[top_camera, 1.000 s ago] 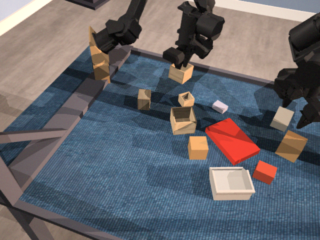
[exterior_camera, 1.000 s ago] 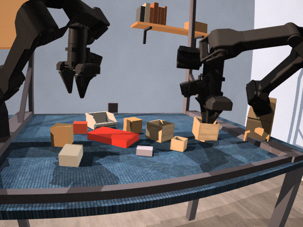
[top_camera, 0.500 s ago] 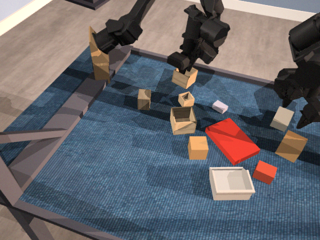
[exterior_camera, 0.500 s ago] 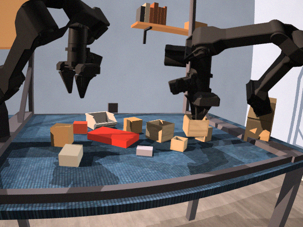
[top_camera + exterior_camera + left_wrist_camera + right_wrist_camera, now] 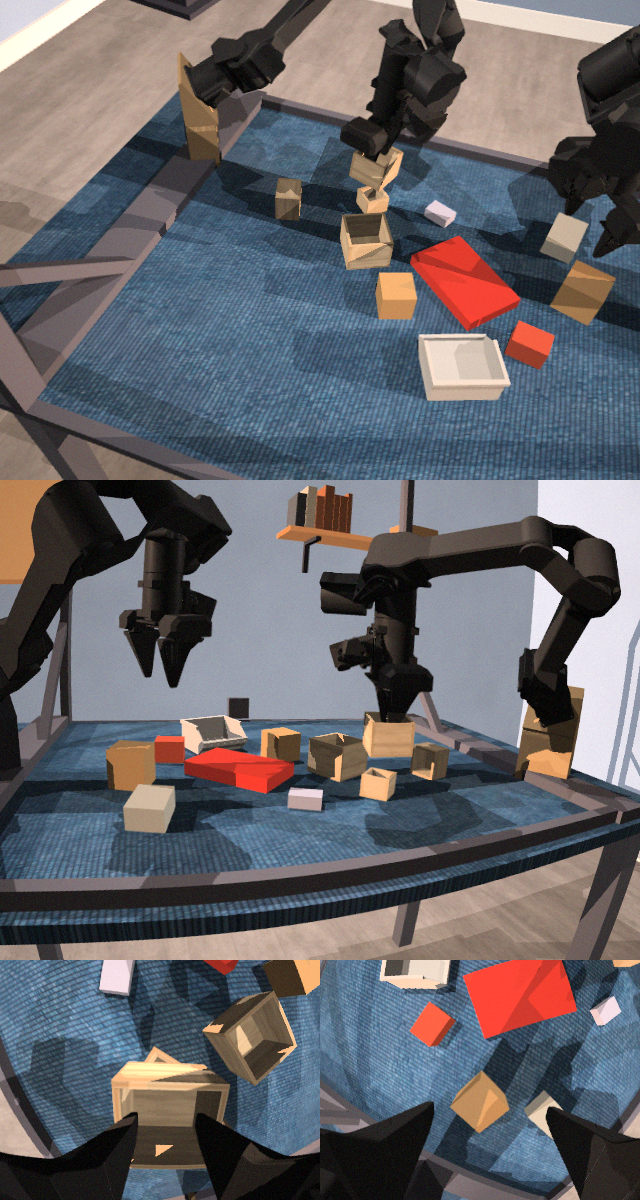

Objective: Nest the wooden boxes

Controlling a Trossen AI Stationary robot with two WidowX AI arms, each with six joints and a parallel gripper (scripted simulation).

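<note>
Now: the flat red block 17 cm below my right hand, 12 cm to the left of it and 4 cm behind it. The rest, counted from my right hand: beige block: 17 cm below, 13 cm ahead; red cube: 17 cm below, 11 cm behind; lavender block: 21 cm to the left, 18 cm below, 9 cm ahead.
</note>
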